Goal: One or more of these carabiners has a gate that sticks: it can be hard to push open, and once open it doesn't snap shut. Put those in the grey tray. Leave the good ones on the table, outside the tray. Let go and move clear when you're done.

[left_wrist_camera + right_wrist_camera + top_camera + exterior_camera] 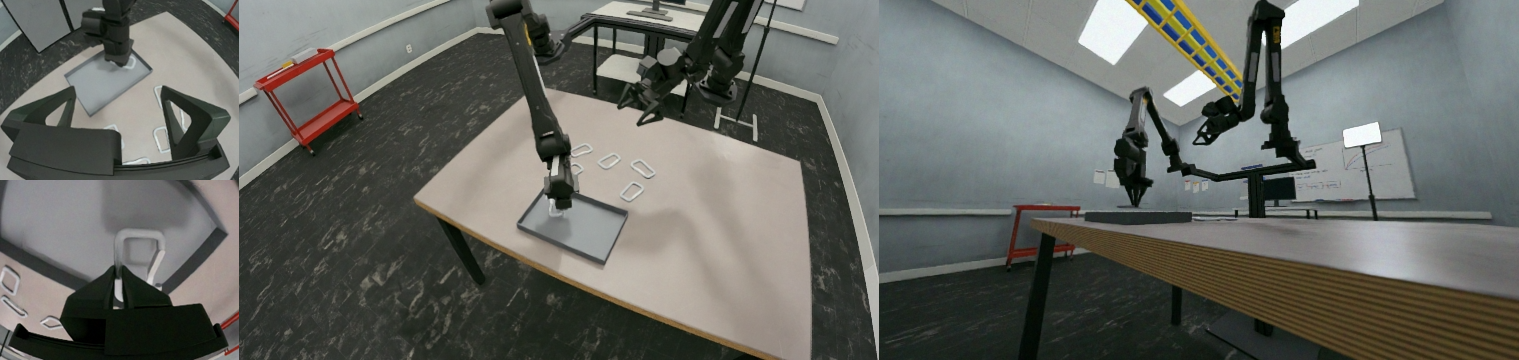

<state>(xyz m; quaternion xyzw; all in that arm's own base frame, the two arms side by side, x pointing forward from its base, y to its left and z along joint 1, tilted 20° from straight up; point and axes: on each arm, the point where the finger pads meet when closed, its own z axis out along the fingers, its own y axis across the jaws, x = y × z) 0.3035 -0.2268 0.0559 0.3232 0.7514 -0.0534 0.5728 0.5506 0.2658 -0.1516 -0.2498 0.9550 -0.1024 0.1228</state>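
The grey tray lies 20 mm ahead of my right hand, 50 mm to the left of it and 40 mm below it.
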